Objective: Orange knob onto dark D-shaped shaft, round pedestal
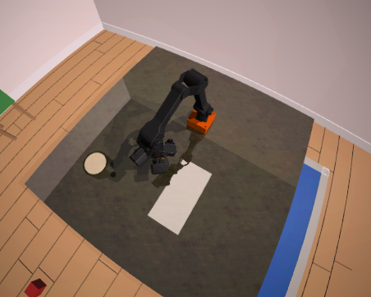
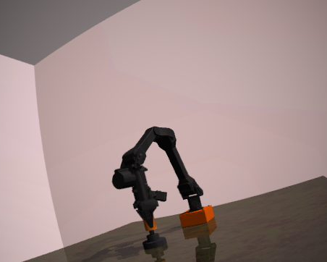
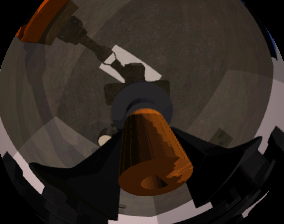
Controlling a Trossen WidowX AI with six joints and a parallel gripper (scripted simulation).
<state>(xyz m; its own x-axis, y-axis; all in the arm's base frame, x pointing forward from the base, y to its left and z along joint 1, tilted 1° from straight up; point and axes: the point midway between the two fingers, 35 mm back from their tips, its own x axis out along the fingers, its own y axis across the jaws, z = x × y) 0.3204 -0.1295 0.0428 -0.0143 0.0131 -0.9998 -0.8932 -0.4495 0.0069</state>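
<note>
Right now the orange knob is 2 cm above my gripper tip. The rest, counted from my gripper tip: dark round pedestal: 4 cm below.
</note>
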